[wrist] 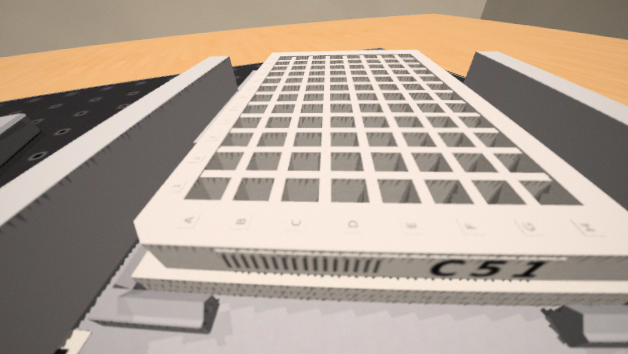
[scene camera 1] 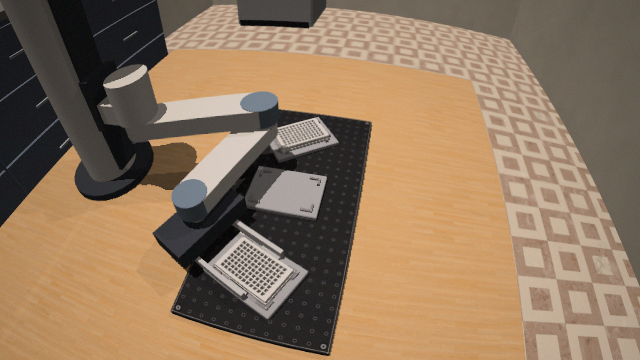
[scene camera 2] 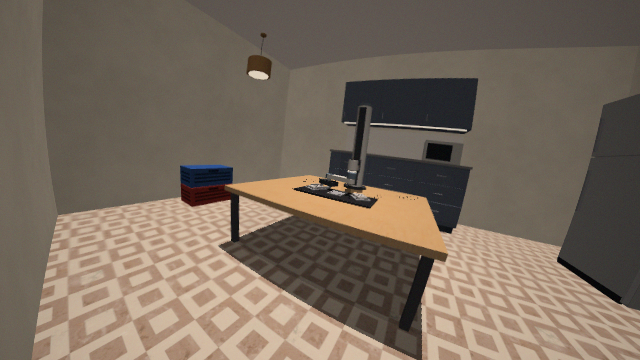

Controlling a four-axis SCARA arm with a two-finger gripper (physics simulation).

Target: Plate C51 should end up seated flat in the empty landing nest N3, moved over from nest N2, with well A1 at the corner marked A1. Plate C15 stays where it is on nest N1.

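White plate C51 [scene camera 1: 255, 267] [wrist: 325, 235] sits on grey nest N2 [scene camera 1: 290, 290] [wrist: 350, 325] at the front of the black board. Its C51 label faces the wrist camera; row A is on the left, where part of a white tag shows. My gripper [scene camera 1: 263, 275] [wrist: 347, 77] is down around the plate, one finger along each long side, and is shut on it; the finger pads are hidden. Nest N3 [scene camera 1: 295, 195] lies flat and empty in the middle, with corner brackets and arm shadow. White plate C15 [scene camera 1: 305, 134] sits on nest N1 [scene camera 1: 320, 145] at the back.
The black perforated board [scene camera 1: 345, 225] [scene camera 2: 370, 202] lies on the wooden table [scene camera 1: 425, 200] [scene camera 2: 400, 220]. The arm's forearm [scene camera 1: 235, 155] passes over the board's left side, beside N3. The arm's column [scene camera 1: 75, 110] [scene camera 2: 366, 145] stands at the left in scene view 1.
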